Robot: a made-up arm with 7 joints.
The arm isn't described. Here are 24 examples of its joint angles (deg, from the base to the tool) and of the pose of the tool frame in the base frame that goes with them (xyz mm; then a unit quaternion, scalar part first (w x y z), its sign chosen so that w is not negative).
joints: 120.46 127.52 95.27 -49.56 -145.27 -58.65 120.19
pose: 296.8 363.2 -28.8 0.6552 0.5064 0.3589 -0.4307
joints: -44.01 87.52 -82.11 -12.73 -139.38 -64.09 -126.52
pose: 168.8 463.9 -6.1 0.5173 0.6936 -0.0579 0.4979
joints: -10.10 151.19 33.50 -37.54 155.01 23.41 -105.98
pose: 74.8 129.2 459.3 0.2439 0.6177 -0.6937 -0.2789
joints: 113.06 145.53 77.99 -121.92 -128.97 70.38 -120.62
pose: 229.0 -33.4 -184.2 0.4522 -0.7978 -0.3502 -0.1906
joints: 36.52 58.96 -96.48 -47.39 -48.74 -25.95 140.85
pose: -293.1 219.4 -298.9 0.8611 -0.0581 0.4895 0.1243
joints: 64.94 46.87 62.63 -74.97 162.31 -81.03 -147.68
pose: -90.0 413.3 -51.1 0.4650 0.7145 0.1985 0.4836
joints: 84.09 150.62 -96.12 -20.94 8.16 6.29 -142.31
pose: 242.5 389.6 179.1 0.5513 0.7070 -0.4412 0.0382
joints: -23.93 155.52 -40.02 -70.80 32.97 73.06 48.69
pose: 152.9 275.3 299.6 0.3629 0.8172 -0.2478 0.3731
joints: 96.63 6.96 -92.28 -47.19 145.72 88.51 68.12
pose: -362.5 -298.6 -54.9 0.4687 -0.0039 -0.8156 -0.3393
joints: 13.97 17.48 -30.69 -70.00 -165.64 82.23 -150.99
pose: 154.4 -19.2 -407.6 0.4035 -0.3884 -0.8268 0.0530
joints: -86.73 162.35 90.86 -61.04 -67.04 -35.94 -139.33
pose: -451.5 15.8 29.1 0.2177 0.2735 0.7736 0.5285
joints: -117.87 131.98 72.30 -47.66 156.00 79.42 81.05
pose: -334.7 333.1 10.2 0.2219 -0.6123 -0.4234 -0.6298
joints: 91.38 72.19 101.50 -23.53 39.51 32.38 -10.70
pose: -212.3 407.2 176.0 0.5498 0.6852 -0.0763 0.4717
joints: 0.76 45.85 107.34 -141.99 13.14 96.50 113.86
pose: -66.2 150.4 155.7 0.1986 0.2114 0.6914 -0.6617
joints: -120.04 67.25 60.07 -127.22 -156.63 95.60 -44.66
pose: -182.9 173.4 117.2 0.3961 -0.1707 0.1814 0.8838
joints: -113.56 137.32 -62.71 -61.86 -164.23 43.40 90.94
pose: -15.6 365.9 263.7 0.1061 -0.9619 -0.0725 0.2415
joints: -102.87 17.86 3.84 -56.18 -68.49 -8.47 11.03
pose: 329.1 -108.8 303.3 0.0358 0.4502 -0.8524 -0.2637
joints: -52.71 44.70 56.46 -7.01 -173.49 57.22 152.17
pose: 357.2 297.6 -163.8 0.3690 0.4768 -0.7519 0.2666
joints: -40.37 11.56 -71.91 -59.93 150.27 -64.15 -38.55
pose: 278.9 -205.1 -294.6 0.7702 -0.1179 -0.5407 0.3172
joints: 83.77 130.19 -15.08 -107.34 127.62 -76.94 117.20
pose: 9.9 261.4 -220.3 0.3562 -0.3502 -0.4339 0.7498
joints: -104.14 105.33 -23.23 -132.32 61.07 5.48 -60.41
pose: 43.3 -60.1 249.7 0.2817 -0.5793 0.6279 0.4367
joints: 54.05 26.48 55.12 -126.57 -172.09 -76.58 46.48
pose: 62.6 266.4 -60.2 0.5604 0.2493 0.4229 -0.6671
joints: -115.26 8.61 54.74 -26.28 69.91 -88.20 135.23
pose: 410.1 -91.2 253.3 0.7644 0.6271 -0.0811 -0.1258
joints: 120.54 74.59 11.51 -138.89 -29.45 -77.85 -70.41
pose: -90.6 108.6 -190.7 0.1367 -0.0272 -0.7176 -0.6823
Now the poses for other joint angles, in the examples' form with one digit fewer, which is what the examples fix.
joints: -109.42 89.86 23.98 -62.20 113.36 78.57 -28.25
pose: -53 279 350 0.235 -0.175 -0.884 -0.364
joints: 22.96 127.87 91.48 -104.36 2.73 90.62 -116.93
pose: 127 -49 323 0.278 0.873 0.320 -0.241
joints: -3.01 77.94 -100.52 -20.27 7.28 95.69 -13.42
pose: 1 456 -188 0.134 0.597 0.769 -0.185
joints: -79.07 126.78 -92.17 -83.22 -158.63 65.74 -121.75
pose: 205 345 71 0.599 -0.060 -0.687 -0.407
